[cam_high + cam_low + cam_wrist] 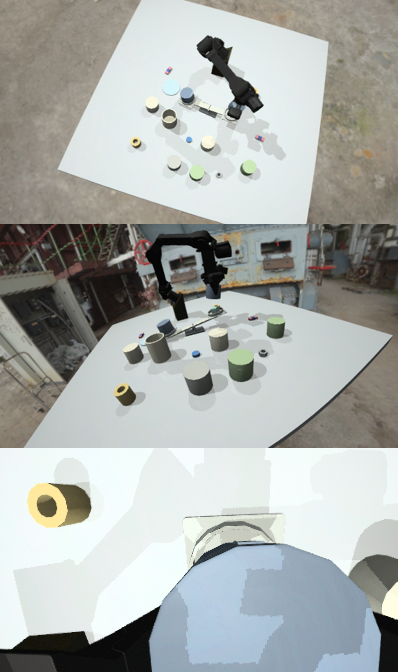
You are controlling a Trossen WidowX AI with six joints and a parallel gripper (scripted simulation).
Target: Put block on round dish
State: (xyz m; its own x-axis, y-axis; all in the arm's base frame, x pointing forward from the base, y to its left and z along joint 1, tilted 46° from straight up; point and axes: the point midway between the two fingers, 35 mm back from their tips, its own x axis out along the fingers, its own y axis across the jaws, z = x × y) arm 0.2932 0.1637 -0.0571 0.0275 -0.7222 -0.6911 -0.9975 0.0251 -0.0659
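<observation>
My gripper tip is now 1 cm to the left of the mint-green block and 8 cm above it. From my gripper tip the other things lie so: small balance (13 cm to the right, 14 cm below); blue disc (20 cm ahead, 17 cm to the right, 16 cm below); black ring (32 cm ahead, 3 cm to the left, 16 cm below).
</observation>
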